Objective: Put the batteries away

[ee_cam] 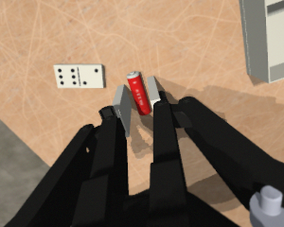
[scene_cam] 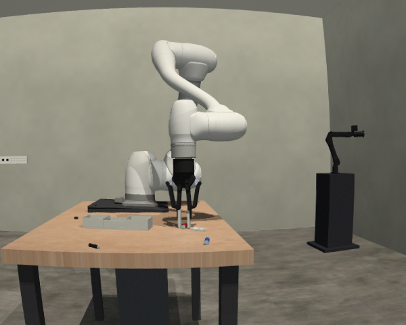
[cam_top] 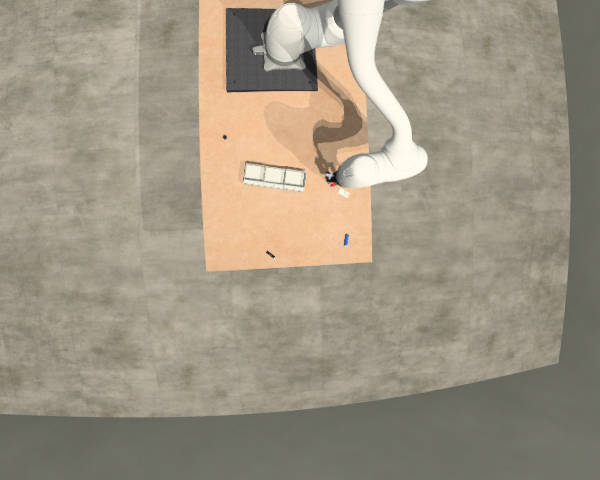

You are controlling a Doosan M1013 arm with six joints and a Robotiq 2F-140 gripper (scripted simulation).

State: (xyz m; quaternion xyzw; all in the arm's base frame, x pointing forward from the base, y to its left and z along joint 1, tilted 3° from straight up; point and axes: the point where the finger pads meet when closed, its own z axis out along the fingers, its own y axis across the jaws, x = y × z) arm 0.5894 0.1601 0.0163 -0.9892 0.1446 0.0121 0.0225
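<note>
The red battery is 3 cm below my hand. The rest, counted from my hand: grey bin row: 25 cm to the right, 4 cm behind, 2 cm below; then small white flat piece: 5 cm ahead, 4 cm to the left, 3 cm below; then blue battery: 26 cm ahead, 4 cm to the left, 3 cm below.
</note>
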